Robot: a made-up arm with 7 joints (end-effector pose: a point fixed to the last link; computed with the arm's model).
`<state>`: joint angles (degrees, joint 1 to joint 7).
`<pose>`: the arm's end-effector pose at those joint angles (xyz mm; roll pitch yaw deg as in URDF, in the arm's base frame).
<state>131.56 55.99 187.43 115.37 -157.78 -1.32 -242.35</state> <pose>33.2 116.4 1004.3 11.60 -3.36 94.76</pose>
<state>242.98 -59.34 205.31 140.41 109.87 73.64 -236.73</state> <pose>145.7 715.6 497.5 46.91 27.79 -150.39</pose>
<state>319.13 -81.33 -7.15 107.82 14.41 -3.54 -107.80</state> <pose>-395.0 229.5 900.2 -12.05 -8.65 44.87</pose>
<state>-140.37 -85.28 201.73 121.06 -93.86 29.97 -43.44</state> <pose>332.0 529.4 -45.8 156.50 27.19 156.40</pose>
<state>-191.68 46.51 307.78 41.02 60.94 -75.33 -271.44</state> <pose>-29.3 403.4 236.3 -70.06 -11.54 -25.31</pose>
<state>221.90 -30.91 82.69 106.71 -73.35 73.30 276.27</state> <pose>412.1 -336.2 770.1 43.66 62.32 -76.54</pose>
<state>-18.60 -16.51 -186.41 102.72 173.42 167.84 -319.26</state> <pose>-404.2 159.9 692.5 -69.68 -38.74 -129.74</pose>
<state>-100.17 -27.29 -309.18 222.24 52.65 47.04 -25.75</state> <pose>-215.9 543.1 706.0 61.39 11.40 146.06</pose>
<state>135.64 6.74 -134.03 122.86 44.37 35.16 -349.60</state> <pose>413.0 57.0 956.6 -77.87 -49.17 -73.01</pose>
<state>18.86 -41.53 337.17 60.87 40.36 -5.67 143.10</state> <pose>413.5 -163.3 739.2 55.53 66.72 51.72</pose>
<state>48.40 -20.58 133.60 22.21 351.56 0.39 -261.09</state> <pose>-340.3 53.3 1.7 -172.57 -14.74 93.40</pose>
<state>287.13 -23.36 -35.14 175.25 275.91 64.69 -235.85</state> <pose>-145.5 307.8 1011.2 -70.57 48.52 87.98</pose>
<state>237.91 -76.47 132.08 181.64 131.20 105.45 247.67</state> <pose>176.2 639.0 531.9 107.92 -53.88 -122.07</pose>
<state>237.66 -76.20 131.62 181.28 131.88 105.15 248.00</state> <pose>181.5 638.4 533.5 107.46 -54.15 -122.49</pose>
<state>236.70 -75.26 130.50 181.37 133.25 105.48 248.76</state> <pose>188.3 632.7 543.5 107.55 -53.93 -123.19</pose>
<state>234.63 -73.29 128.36 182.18 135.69 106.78 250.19</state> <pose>196.2 618.9 565.9 108.64 -53.01 -124.44</pose>
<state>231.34 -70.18 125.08 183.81 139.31 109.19 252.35</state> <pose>202.8 595.9 599.0 111.31 -51.37 -126.59</pose>
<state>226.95 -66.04 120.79 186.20 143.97 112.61 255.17</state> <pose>204.9 564.8 636.9 116.04 -49.27 -130.06</pose>
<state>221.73 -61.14 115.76 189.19 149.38 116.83 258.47</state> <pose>200.4 529.7 671.6 123.02 -47.00 -135.13</pose>
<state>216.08 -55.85 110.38 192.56 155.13 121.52 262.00</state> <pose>190.2 495.8 696.3 131.89 -44.75 -141.74</pose>
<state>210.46 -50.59 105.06 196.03 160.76 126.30 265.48</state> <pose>178.3 467.4 708.3 141.80 -42.57 -149.42</pose>
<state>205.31 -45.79 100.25 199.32 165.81 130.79 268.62</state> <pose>168.5 445.9 709.4 151.53 -40.41 -157.27</pose>
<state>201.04 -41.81 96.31 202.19 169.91 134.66 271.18</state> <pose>162.2 430.8 703.9 159.98 -38.36 -164.22</pose>
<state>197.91 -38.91 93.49 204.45 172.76 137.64 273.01</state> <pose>159.0 421.0 696.0 166.46 -36.61 -169.53</pose>
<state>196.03 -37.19 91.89 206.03 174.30 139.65 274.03</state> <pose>156.8 415.6 688.8 170.72 -35.37 -172.73</pose>
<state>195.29 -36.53 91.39 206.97 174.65 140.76 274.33</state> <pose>154.3 413.9 683.6 172.99 -34.67 -173.98</pose>
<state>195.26 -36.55 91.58 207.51 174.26 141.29 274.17</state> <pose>151.4 414.4 679.9 174.00 -34.36 -173.96</pose>
